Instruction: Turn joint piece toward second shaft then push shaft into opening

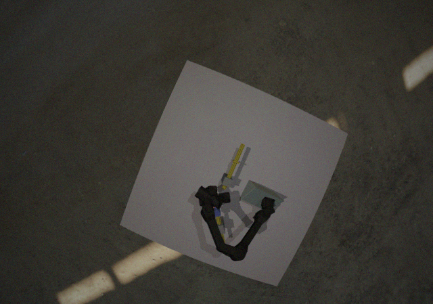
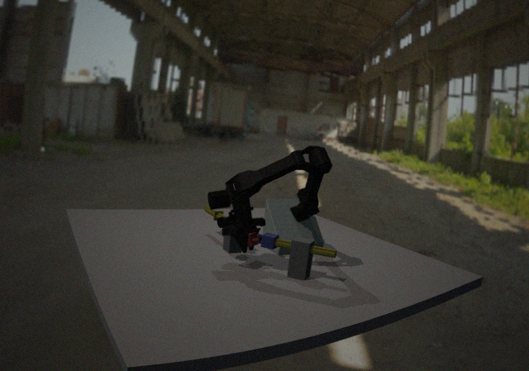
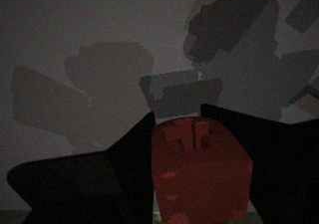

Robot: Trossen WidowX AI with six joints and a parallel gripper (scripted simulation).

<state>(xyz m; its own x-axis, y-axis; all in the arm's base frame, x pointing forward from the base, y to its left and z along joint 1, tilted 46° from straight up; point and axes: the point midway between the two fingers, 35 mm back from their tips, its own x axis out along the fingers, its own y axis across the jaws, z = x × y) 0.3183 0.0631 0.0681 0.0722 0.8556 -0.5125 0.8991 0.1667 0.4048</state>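
Now: gripper tip 4 cm below the red joint piece and 1 cm to the right of it.
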